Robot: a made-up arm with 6 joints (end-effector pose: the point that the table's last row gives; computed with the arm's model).
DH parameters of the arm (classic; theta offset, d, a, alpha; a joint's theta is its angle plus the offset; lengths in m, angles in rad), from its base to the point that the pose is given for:
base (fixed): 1.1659 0 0.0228 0
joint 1: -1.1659 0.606 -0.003 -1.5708
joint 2: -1.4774 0 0.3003 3.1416
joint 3: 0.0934 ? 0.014 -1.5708
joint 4: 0 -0.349 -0.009 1.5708
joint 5: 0 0.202 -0.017 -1.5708
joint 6: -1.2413 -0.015 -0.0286 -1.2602
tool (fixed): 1.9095 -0.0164 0 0
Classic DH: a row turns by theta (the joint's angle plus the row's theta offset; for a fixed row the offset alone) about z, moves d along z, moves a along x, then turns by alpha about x.
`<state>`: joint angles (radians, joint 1 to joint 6).
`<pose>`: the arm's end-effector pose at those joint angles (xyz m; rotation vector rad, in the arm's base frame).
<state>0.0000 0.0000 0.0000 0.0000 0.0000 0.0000</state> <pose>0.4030 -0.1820 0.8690 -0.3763 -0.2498 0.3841</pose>
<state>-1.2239 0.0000 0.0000 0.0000 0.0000 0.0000</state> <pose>-0.0480 -0.4186 0.8690 -0.4618 0.0120 -0.8188</pose>
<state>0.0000 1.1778 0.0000 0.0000 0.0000 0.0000</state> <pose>0.4009 -0.1820 0.3400 -0.1029 0.8990 0.5458</pose>
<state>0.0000 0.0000 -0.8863 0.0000 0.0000 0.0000</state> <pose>0.2394 -0.1820 0.5963 -0.1777 0.6149 0.5154</pose>
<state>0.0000 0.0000 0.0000 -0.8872 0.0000 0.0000</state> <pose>0.4030 -0.0769 0.7478 0.4954 -0.3922 0.2408</pose>
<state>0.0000 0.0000 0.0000 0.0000 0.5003 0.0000</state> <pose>0.4202 -0.1820 0.8836 -0.4694 -0.7377 0.2849</pose>
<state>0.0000 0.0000 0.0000 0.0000 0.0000 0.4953</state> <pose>0.4030 -0.1961 0.8614 -0.8627 -0.1519 0.4450</pose>
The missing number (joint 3, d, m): 0.023
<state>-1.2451 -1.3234 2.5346 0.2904 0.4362 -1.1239</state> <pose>-0.3390 0.4614 0.4211 1.5516 0.9855 -1.1482</pose>
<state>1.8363 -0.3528 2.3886 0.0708 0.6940 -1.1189</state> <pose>0.3084 -0.3427 1.0181 -1.4757 1.6529 0.1774</pose>
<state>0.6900 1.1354 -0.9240 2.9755 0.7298 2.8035</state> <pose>-0.0044 0.2758 0.3614 -0.2869 2.4714 0.2712</pose>
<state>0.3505 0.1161 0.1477 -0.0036 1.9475 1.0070</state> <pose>0.5068 -0.0458 0.9526 -1.0119 -1.7623 -0.7955</pose>
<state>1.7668 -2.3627 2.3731 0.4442 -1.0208 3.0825</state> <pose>0.2671 -0.0649 0.0508 -0.0366 0.3505 -0.4689</pose>
